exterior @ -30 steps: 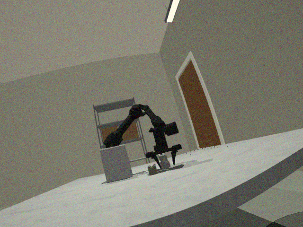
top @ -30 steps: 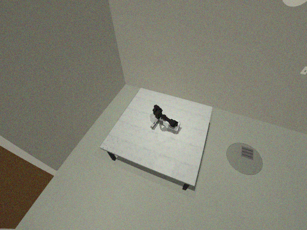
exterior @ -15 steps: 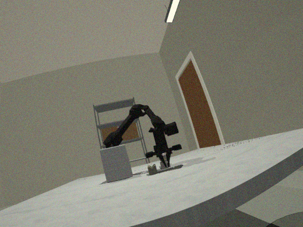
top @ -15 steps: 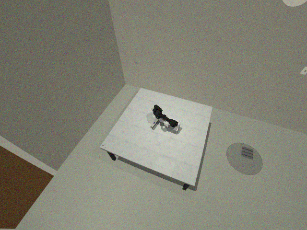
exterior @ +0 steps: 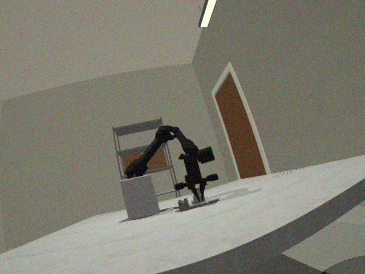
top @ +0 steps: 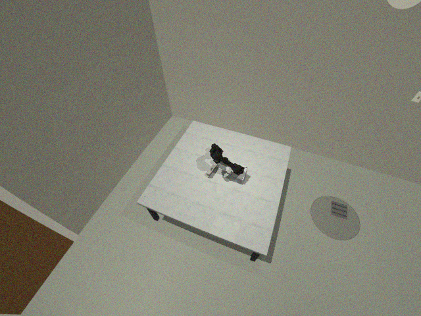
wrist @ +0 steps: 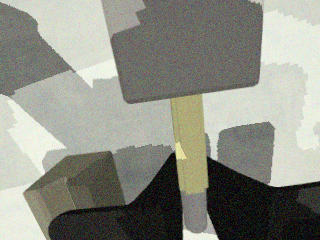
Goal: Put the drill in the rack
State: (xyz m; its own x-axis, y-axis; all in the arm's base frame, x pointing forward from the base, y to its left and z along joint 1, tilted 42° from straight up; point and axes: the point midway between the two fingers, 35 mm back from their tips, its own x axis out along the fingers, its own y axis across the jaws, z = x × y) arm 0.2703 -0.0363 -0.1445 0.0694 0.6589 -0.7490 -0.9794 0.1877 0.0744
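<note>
Now: the drill 10 mm ahead of my gripper tip, 40 mm to the left of it and 40 mm above it. Round my gripper tip: dark blue key: 30 mm ahead, 160 mm to the left, 40 mm above; grey fixture block: 30 mm ahead, 140 mm to the left, 40 mm above; rack: 80 mm behind, 10 mm to the right, 10 mm above.
</note>
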